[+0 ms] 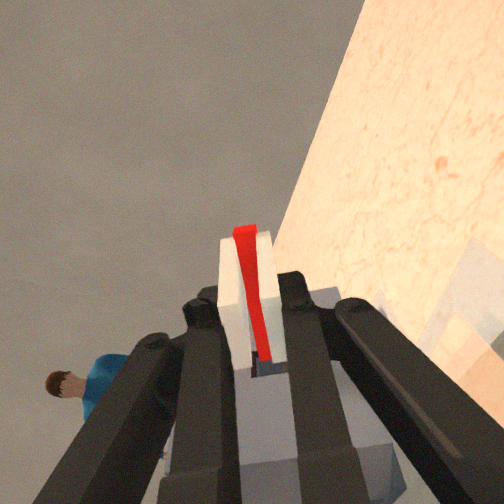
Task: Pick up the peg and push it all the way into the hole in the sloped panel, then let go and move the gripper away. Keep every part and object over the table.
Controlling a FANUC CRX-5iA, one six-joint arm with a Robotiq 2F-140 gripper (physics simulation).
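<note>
The peg (250,295) is a white square bar with a red stripe along its face. It stands between my gripper's (248,295) two dark fingers, which press against its left and right sides, so the gripper is shut on it. The peg's lower end meets a small dark square hole (267,367) in the grey sloped panel (280,425), which fills the space between the fingers below. How deep the peg sits in the hole is hidden. The peg's far end sticks out past the fingertips.
The pale marbled table top (410,150) fills the right side, with its edge running diagonally. A grey backdrop (125,150) fills the left. A small figure in a blue shirt (85,382) shows at the lower left. Blurred pale blocks (475,320) lie at the right edge.
</note>
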